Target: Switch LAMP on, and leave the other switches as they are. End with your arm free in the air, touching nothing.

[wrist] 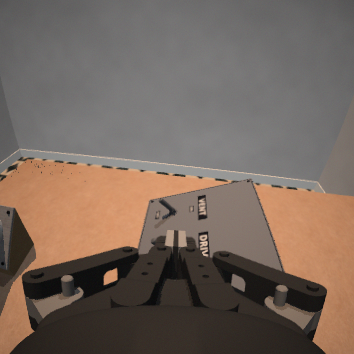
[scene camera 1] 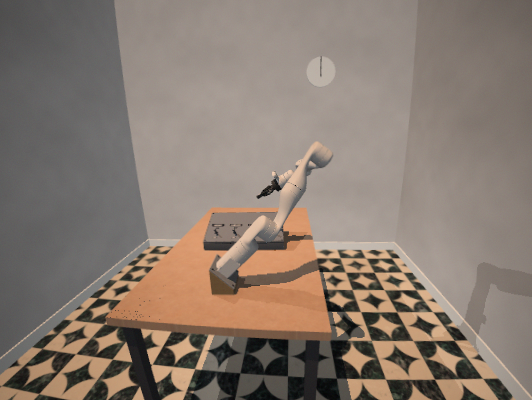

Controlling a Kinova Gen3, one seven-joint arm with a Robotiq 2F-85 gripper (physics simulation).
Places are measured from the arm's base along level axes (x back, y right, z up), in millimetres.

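Pixels of known places: gripper, fingertip midpoint: (wrist: 175, 241) (scene camera 1: 256, 197); arm's base at its link origin: (scene camera 1: 224, 268).
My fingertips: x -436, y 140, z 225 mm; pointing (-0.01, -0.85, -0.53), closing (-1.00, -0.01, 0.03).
For each thing: its top centre in the pictures, then the offset to it from my fingertips. Level surfaces: height alone.
- VENT lever at its top centre: (wrist: 166, 198) (scene camera 1: 215, 228) dx +19, dy -271, dz -187 mm
- DRIVE lever at its top centre: (scene camera 1: 233, 227) dx +22, dy -151, dz -187 mm
- DRIVE label at its top centre: (wrist: 203, 246) dx -61, dy -149, dz -197 mm
- wooden table at its surface level: dz -314 mm
The grey switch panel (scene camera 1: 232, 217) (wrist: 240, 215) lies on the table. My gripper (scene camera 1: 258, 197) (wrist: 175, 241) is shut and empty, in the air above the panel, apart from it. The LAMP switch is hidden behind the arm in the scene view and does not show in the wrist view, so its position cannot be told. The VENT lever (scene camera 1: 216, 232) (wrist: 168, 207) leans toward its OFF side in the wrist view. The DRIVE lever (scene camera 1: 235, 231) stands beside it; in the wrist view the gripper hides it, and the DRIVE label (wrist: 203, 243) partly shows.
The arm's wedge-shaped base mount (scene camera 1: 223, 283) (wrist: 20, 240) stands on the wooden table (scene camera 1: 180, 290) (wrist: 75, 210), nearer the scene camera than the panel. The arm reaches over the panel's right part. A round clock (scene camera 1: 315, 72) hangs on the back wall.
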